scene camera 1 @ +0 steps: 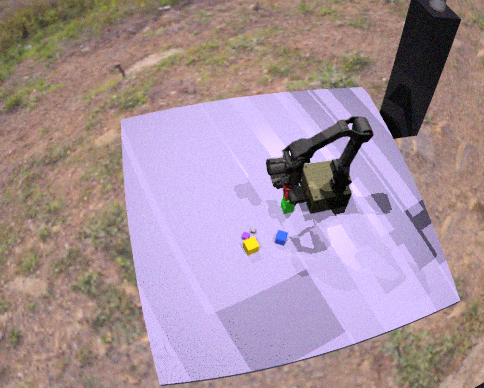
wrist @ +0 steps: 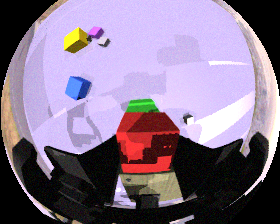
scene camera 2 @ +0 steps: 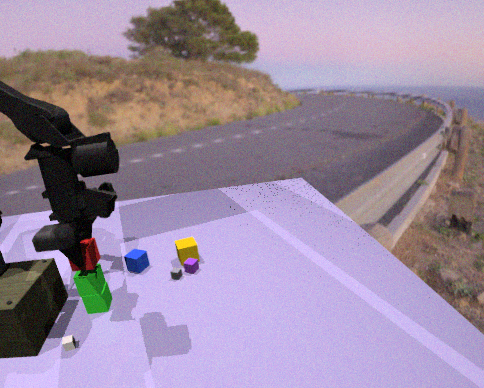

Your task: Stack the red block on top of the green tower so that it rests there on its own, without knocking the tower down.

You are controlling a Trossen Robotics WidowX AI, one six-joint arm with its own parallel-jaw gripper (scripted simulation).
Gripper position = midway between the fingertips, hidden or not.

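Observation:
My gripper, which you'd find at (scene camera 2: 85, 260) and also at (wrist: 145, 134), is carrying a red block (wrist: 147, 141).

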